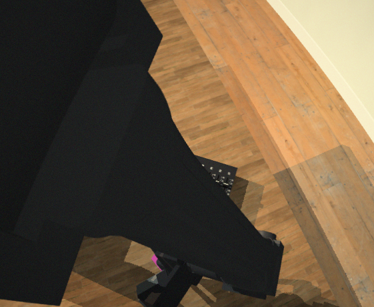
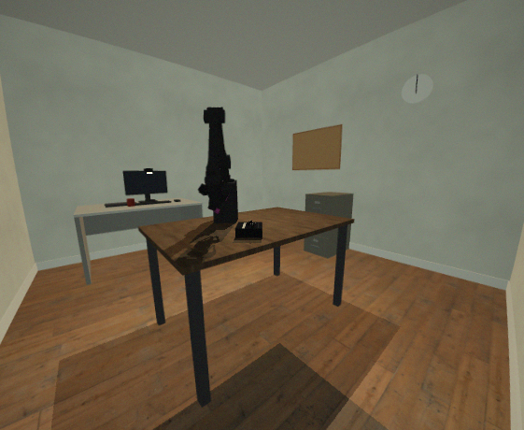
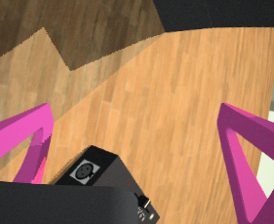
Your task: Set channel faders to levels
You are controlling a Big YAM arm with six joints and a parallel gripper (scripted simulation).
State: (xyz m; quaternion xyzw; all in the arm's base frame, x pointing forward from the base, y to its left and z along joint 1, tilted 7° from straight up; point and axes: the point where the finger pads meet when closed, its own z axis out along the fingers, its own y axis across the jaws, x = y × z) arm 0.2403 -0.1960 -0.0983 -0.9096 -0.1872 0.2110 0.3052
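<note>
The channel 4 fader is 150 mm ahead of my hand, 80 mm to the left of it and 90 mm below it. From my hand the other things lie so: master fader cap 110 mm ahead, 140 mm to the left, 90 mm below; channel 6 fader 120 mm ahead, 120 mm to the left, 90 mm below; channel 5 fader cap 150 mm ahead, 110 mm to the left, 90 mm below.
</note>
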